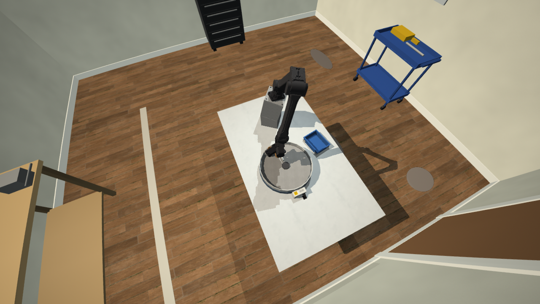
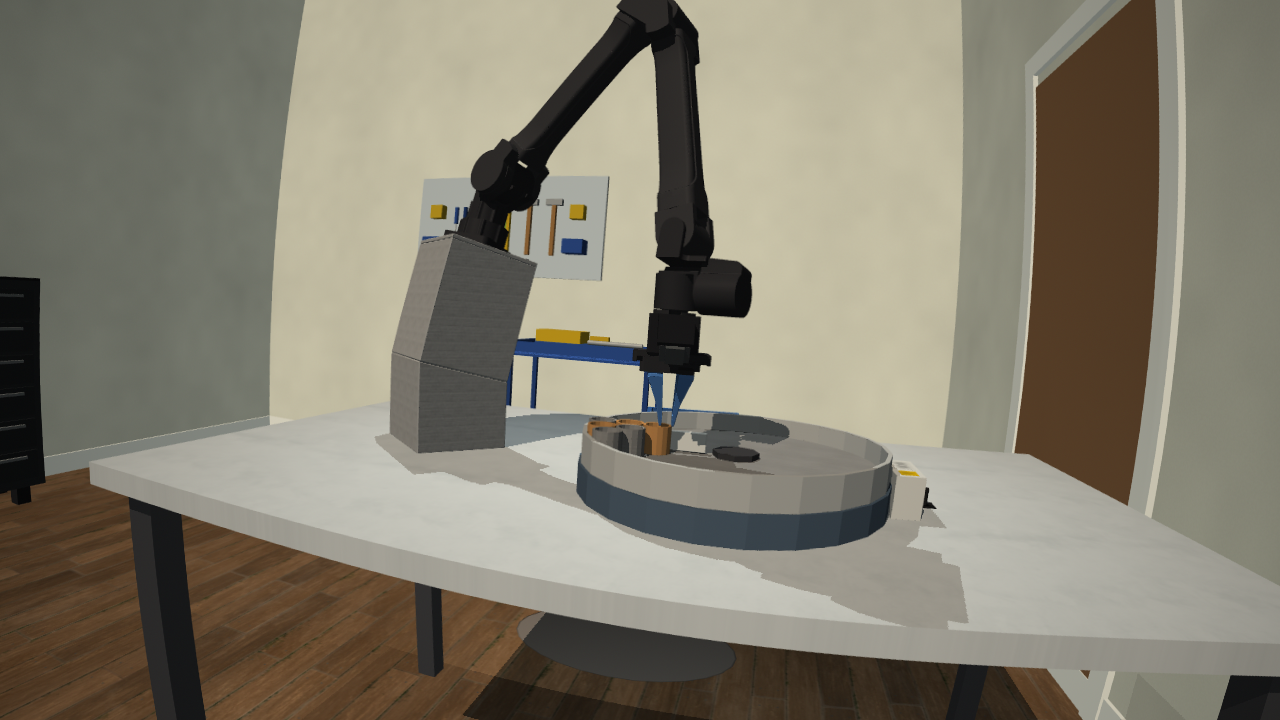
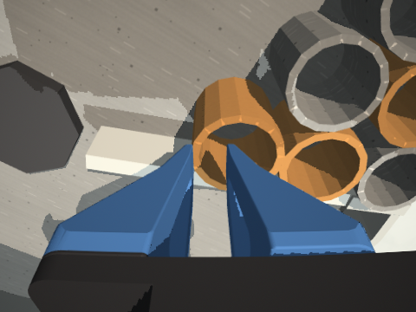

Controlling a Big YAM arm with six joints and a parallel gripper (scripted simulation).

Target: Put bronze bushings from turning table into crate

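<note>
Now: hand 37 cm to the right of the blue crate and 7 cm above it. The rest, counted from my hand: round grey turning table (10 cm ahead, 2 cm to the left, 5 cm below).
</note>
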